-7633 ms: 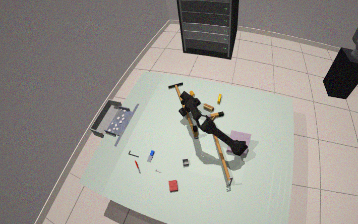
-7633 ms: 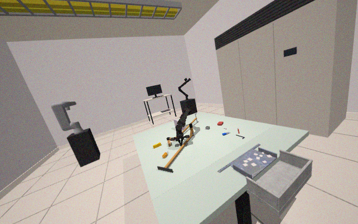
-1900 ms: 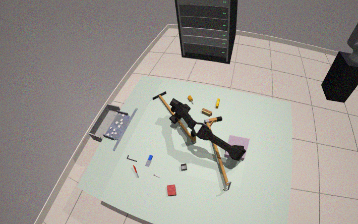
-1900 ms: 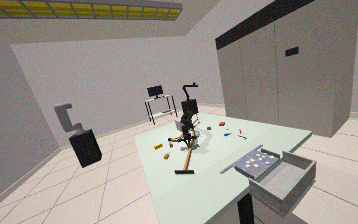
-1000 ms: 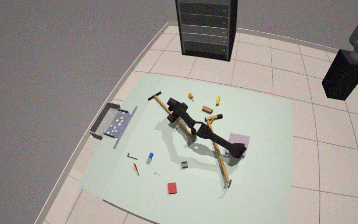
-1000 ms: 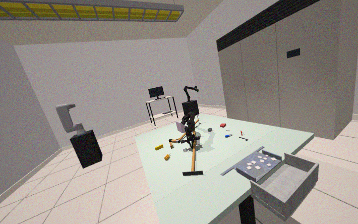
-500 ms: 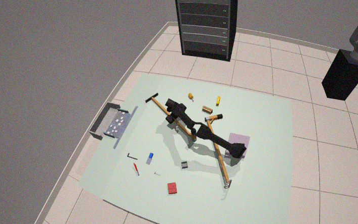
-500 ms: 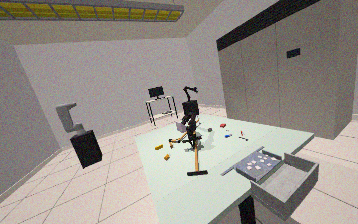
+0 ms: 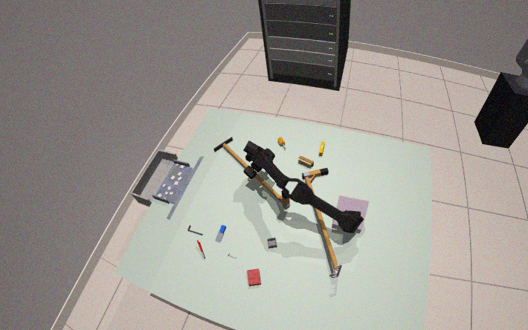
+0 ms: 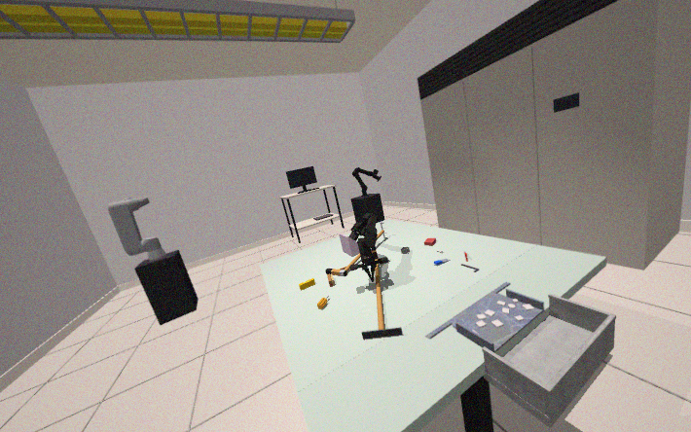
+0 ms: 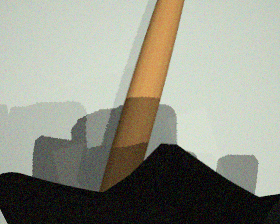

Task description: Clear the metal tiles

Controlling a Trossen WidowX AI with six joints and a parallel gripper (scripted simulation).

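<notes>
My gripper tip is now 2 cm short of the long scraper, 1 cm to the right of it and 2 cm below it. The rest, counted from my gripper tip: yellow block (34 cm behind, 22 cm to the right, 2 cm below); then orange part (9 cm behind, 24 cm to the right, 3 cm below); then wooden block (25 cm behind, 11 cm to the right, 3 cm below).
</notes>
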